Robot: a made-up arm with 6 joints.
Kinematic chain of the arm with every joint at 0, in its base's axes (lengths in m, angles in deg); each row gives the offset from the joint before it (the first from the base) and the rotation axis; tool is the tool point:
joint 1: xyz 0 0 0.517 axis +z
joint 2: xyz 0 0 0 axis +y
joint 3: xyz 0 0 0.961 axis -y
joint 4: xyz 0 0 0 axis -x
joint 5: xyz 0.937 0 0 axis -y
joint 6: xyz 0 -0.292 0 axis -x
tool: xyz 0 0 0
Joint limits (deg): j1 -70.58..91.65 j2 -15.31..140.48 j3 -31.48..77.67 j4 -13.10..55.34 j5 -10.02..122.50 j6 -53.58..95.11
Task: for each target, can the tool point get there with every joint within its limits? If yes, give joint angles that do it. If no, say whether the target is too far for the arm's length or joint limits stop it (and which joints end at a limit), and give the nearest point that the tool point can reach.
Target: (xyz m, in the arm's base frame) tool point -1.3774 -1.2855 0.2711
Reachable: no: joint limits stop it (at a limit: joint 1, joint 3) | nearest point 0.0129 -0.9125 0.2351 | short by 1.440 m
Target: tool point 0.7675 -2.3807 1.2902
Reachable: no: too far | nearest point 0.5674 -1.7599 1.0886 | short by 0.683 m
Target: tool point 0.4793 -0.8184 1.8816
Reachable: yes | joints -41.88 3.43 26.65 7.69 94.56 71.58
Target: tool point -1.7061 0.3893 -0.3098
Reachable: no: joint limits stop it (at a limit: joint 2, joint 3) | nearest point -0.4219 0.0963 -0.3105 | short by 1.317 m
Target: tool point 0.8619 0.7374 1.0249
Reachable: yes | joints 55.07 15.51 -14.96 13.09 45.70 74.64
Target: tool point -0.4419 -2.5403 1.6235
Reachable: no: too far | nearest point 0.2891 -1.6958 1.3512 | short by 1.150 m
